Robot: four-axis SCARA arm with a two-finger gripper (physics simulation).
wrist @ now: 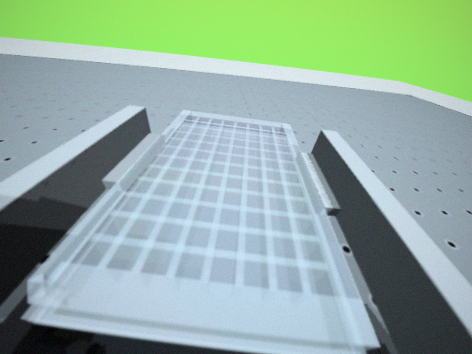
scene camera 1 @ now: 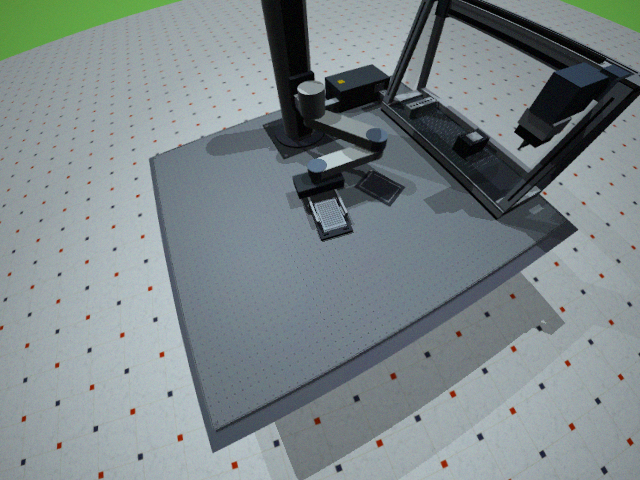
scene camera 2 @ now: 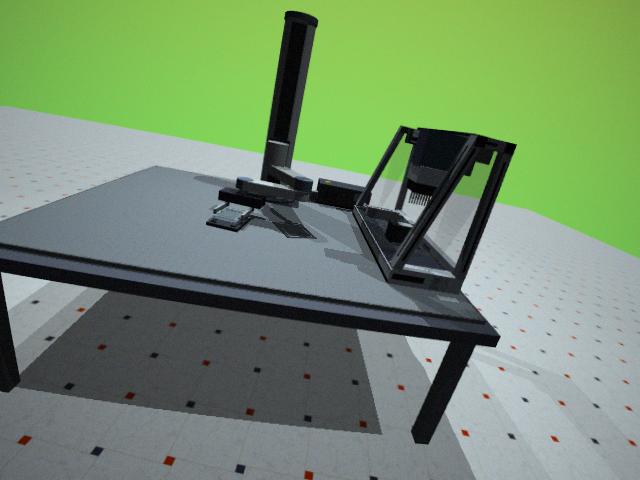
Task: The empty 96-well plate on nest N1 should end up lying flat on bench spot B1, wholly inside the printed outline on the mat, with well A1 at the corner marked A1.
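Frame: origin at the arm's base, x ahead, y left, z up, level; metres.
Where they show: gripper, fingertip midpoint: point(wrist: 232, 134) point(scene camera 1: 332, 218) point(scene camera 2: 228, 214); arm's base at its link origin: point(scene camera 1: 300, 133) point(scene camera 2: 271, 198).
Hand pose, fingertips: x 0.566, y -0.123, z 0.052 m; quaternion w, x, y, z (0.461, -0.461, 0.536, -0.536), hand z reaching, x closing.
Each offset is from my fingertips to the top centre of the thing. "pt": to the spot under its first point.
The clear 96-well plate {dx -0.026, dy +0.004, dz -0.002 m} point(scene camera 1: 330, 214) point(scene camera 2: 232, 213) point(wrist: 215, 200) is level between my fingers, a little above nest N1. My gripper point(scene camera 1: 332, 215) point(scene camera 2: 231, 212) point(wrist: 232, 134) is shut on its two long sides; in the wrist view both finger pads touch it. Nest N1 {pt dx +0.055, dy -0.009, dz -0.038 m} point(scene camera 1: 337, 236) point(scene camera 2: 222, 226) is a dark base directly under the plate, partly hidden by it. Bench spot B1 {pt dx -0.063, dy +0.263, dz -0.037 m} point(scene camera 1: 381, 187) point(scene camera 2: 295, 229) is a dark mat with a thin light outline, turned at an angle, right of the nest in both scene views. Its A1 mark is too small to read.
The arm's column point(scene camera 1: 286, 62) point(scene camera 2: 293, 87) stands behind the gripper. A dark box {pt dx -0.604, dy +0.484, dz +0.072 m} point(scene camera 1: 359, 86) point(scene camera 2: 341, 194) with a yellow label stands right of the column. A framed machine point(scene camera 1: 444, 166) point(scene camera 2: 434, 281) with a hanging pipette head {pt dx +0.204, dy +0.588, dz +0.414 m} point(scene camera 1: 568, 98) point(scene camera 2: 434, 155) stands on the right of the bench.
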